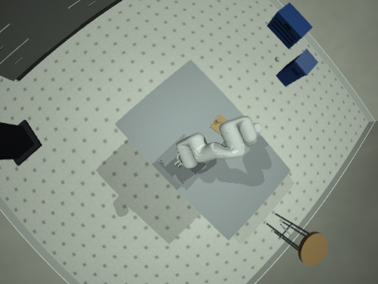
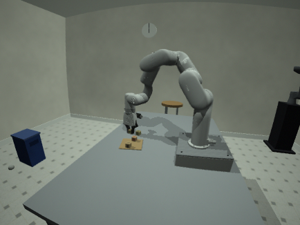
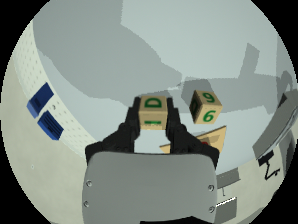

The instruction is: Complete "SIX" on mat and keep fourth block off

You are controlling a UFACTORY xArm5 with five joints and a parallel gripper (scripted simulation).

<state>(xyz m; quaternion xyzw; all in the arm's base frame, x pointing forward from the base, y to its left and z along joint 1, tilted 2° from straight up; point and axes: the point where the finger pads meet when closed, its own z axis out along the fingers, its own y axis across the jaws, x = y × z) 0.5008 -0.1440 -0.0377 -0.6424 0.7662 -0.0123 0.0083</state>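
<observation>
Now: the tan mat 80 mm behind my hand, 150 mm to the left of it and 20 mm below it.
</observation>
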